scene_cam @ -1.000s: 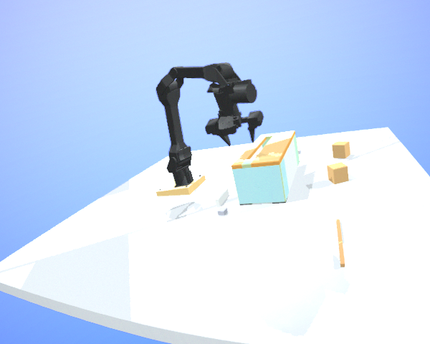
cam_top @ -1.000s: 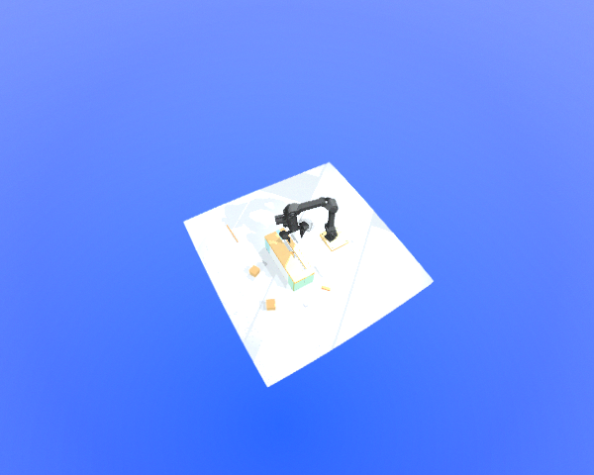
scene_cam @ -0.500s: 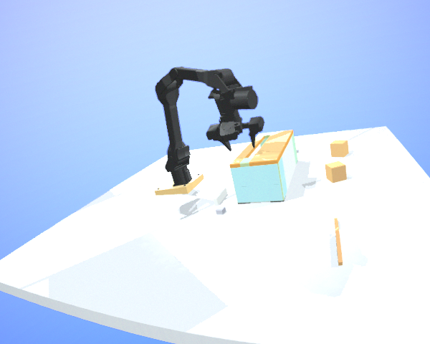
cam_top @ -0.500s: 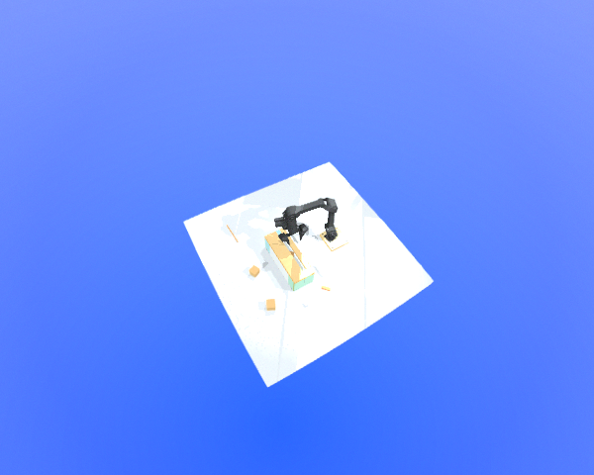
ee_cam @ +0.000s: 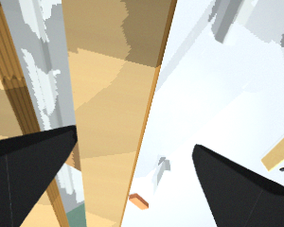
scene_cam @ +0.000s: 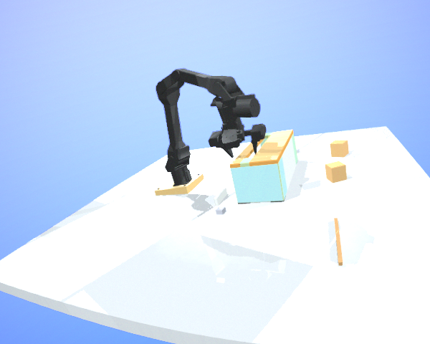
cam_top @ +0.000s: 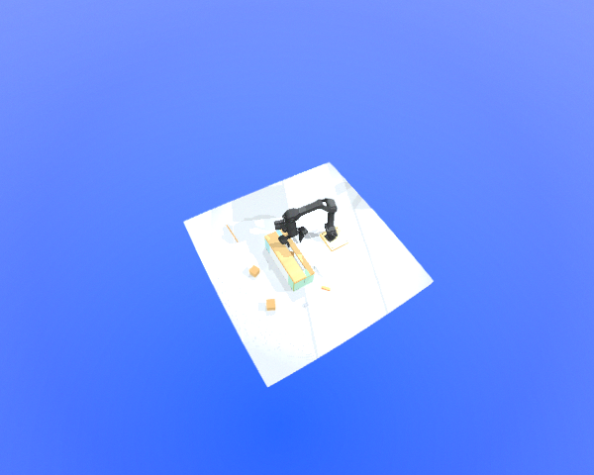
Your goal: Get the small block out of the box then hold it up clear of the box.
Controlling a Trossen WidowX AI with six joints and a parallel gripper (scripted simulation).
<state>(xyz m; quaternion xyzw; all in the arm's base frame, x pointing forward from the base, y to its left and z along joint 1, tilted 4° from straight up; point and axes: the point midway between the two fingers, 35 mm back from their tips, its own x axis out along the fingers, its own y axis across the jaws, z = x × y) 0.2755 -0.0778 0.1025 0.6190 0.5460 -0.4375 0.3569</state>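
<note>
My gripper tip is 5 cm above the box, 4 cm to the right of it and 4 cm short of it. Also, from my gripper tip: thin orange stick 39 cm to the right, 24 cm ahead, 11 cm below; orange-red block 33 cm to the left, 10 cm below.
</note>
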